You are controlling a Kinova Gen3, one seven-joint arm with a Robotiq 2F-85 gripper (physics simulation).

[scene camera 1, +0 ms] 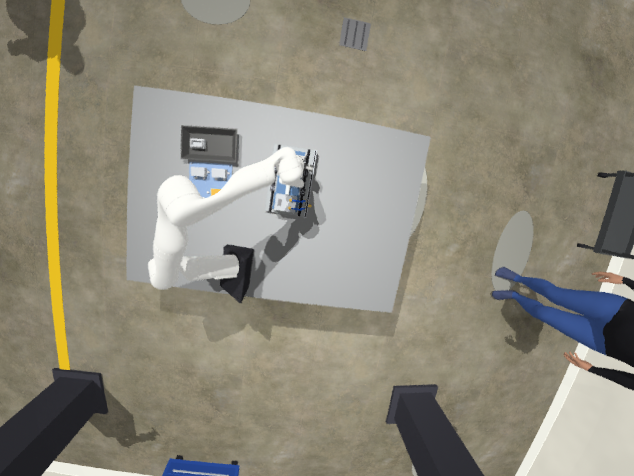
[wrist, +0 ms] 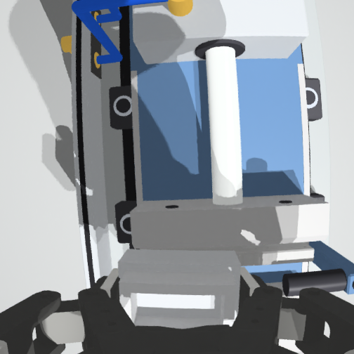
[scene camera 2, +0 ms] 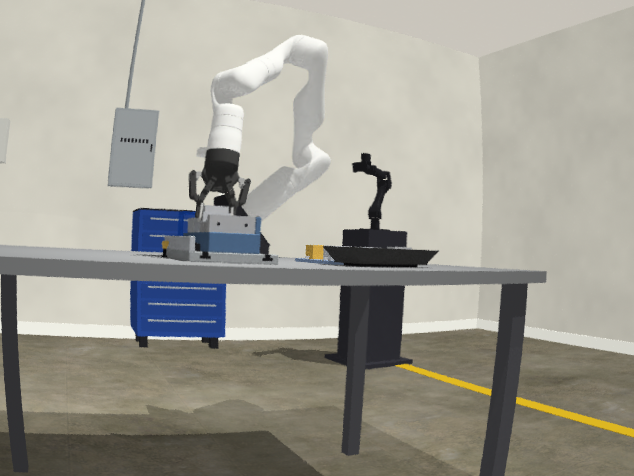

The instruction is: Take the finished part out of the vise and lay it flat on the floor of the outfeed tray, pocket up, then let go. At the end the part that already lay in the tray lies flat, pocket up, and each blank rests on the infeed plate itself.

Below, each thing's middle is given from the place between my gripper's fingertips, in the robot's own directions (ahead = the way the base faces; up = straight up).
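The blue infeed plate (scene camera 1: 203,185) is 39 cm to the left of my hand, which also has the plate 8 cm below it and 10 cm behind it.
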